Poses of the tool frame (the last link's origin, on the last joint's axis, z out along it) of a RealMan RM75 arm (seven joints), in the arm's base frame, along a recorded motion.
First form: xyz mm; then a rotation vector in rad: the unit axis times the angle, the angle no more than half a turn.
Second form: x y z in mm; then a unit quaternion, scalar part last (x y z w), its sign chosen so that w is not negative. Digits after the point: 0 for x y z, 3 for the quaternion.
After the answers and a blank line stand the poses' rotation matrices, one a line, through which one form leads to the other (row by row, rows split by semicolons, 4 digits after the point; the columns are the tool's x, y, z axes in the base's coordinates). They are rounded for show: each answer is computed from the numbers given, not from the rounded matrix.
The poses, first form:
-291 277 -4 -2.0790 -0.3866 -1.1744
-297 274 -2 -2.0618 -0.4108 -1.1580
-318 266 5 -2.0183 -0.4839 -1.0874
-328 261 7 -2.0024 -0.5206 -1.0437
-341 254 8 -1.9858 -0.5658 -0.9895
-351 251 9 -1.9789 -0.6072 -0.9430
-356 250 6 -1.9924 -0.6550 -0.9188
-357 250 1 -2.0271 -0.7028 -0.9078
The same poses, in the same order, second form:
-291 277 -4 -0.804 -0.150 -0.454 0.354
-297 274 -2 -0.801 -0.160 -0.450 0.362
-318 266 5 -0.794 -0.190 -0.428 0.389
-328 261 7 -0.792 -0.206 -0.413 0.401
-341 254 8 -0.790 -0.225 -0.394 0.413
-351 251 9 -0.790 -0.242 -0.376 0.420
-356 250 6 -0.792 -0.261 -0.365 0.413
-357 250 1 -0.799 -0.277 -0.358 0.395

0.5428 0.5615 0.6246; -0.0807 -0.7053 0.7043; 0.8360 -0.4327 -0.3375
0.5447 0.5813 0.6045; -0.0704 -0.6866 0.7236; 0.8357 -0.4367 -0.3330
0.5619 0.6345 0.5308; -0.0304 -0.6254 0.7797; 0.8266 -0.4543 -0.3321
0.5746 0.6566 0.4886; -0.0047 -0.5943 0.8042; 0.8184 -0.4644 -0.3385
0.5890 0.6807 0.4357; 0.0302 -0.5573 0.8298; 0.8076 -0.4755 -0.3488
0.5995 0.6986 0.3906; 0.0665 -0.5298 0.8455; 0.7976 -0.4810 -0.3641
0.5972 0.7148 0.3639; 0.1109 -0.5229 0.8452; 0.7944 -0.4644 -0.3915
0.5900 0.7259 0.3535; 0.1604 -0.5344 0.8299; 0.7913 -0.4330 -0.4317

